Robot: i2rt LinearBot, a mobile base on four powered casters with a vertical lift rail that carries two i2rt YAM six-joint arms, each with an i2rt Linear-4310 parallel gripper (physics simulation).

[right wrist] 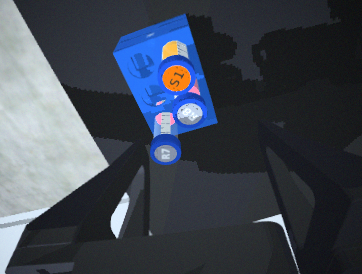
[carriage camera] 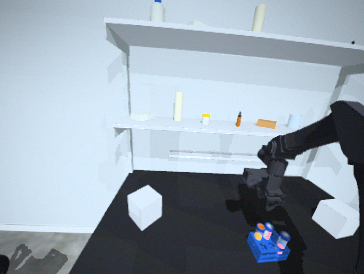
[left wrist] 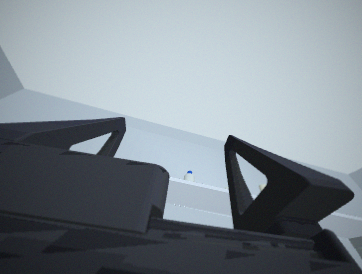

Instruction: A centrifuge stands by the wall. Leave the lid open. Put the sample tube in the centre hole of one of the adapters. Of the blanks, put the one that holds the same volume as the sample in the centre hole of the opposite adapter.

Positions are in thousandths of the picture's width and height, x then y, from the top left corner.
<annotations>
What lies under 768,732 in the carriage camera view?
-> The right gripper.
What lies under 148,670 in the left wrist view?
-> The left gripper.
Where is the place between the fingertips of the right gripper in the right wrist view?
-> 557,505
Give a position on a tube with pink liquid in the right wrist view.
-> At 523,403
</annotations>
